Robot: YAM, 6 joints.
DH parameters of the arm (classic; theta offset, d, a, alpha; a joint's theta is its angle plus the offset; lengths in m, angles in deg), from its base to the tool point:
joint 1: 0 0.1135 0.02 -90
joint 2: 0 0 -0.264 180
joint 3: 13.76 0 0.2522 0
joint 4: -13.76 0 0.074 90
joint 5: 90 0 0 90
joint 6: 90 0.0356 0 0
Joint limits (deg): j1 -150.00..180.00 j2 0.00..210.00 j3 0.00..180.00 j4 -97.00..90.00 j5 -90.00..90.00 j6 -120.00..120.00
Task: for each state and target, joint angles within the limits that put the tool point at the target. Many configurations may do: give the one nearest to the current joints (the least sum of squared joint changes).
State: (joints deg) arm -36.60 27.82 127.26 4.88 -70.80 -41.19
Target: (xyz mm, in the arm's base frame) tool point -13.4 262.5 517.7
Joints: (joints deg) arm -79.48 16.40 101.88 -4.75 -77.38 -41.19
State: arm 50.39 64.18 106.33 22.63 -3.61 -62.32
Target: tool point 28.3 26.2 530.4
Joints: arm 44.59 33.42 69.36 10.31 1.94 -62.32
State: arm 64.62 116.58 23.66 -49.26 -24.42 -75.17
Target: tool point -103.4 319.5 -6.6
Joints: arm 105.19 133.66 65.11 -28.10 -26.89 -75.17
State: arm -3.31 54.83 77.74 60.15 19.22 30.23
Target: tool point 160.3 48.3 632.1
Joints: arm 19.47 74.49 99.38 54.02 12.79 30.23
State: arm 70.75 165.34 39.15 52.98 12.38 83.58
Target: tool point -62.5 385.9 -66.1
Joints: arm 100.06 150.68 58.55 57.59 9.54 83.58
